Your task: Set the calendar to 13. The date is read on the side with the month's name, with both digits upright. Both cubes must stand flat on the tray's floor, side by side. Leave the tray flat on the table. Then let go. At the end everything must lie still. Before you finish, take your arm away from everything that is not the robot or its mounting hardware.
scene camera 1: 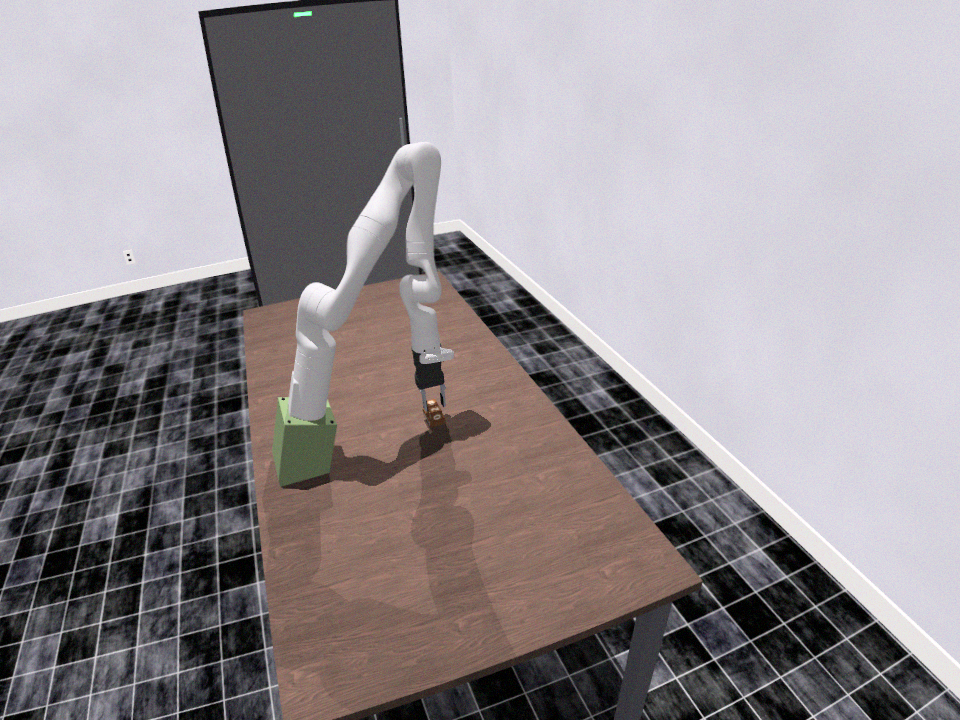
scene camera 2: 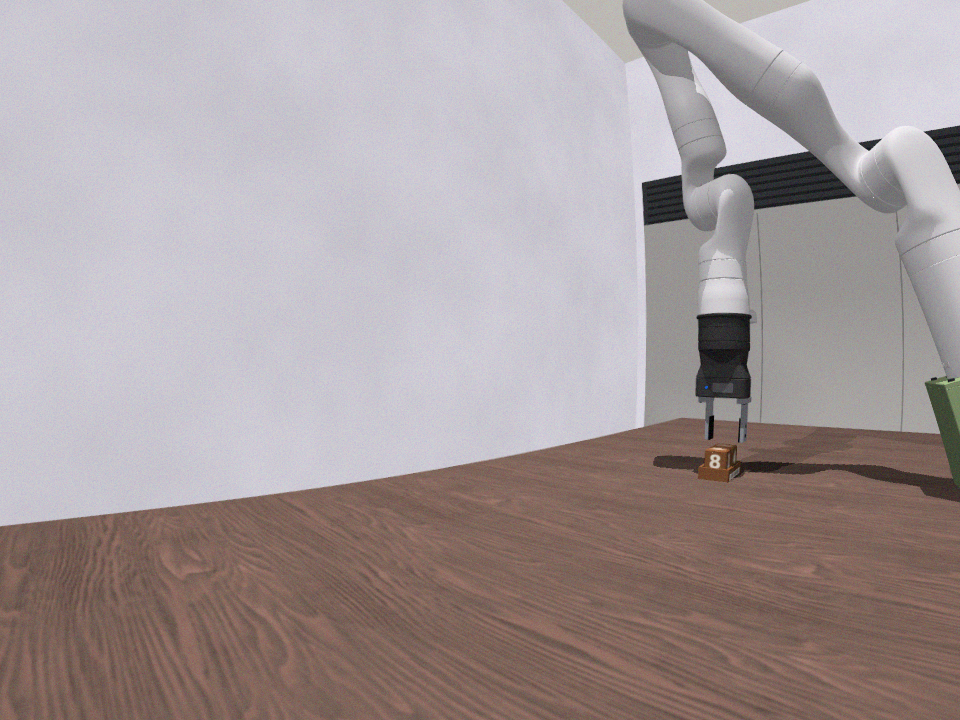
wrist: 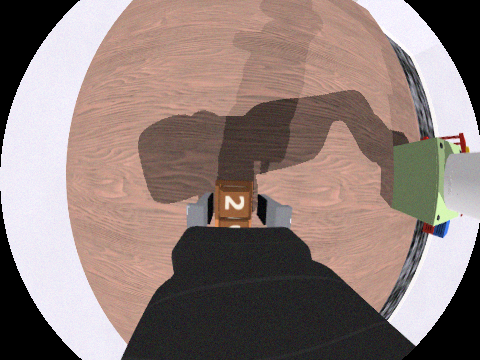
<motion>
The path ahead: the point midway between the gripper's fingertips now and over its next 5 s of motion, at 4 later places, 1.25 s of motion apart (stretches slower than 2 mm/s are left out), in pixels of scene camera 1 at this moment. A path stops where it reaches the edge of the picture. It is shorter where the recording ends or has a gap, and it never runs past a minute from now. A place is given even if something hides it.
My gripper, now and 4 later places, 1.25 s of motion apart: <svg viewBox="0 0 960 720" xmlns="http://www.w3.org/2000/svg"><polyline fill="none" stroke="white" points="434,407 435,415 430,395 433,389 444,414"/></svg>
</motion>
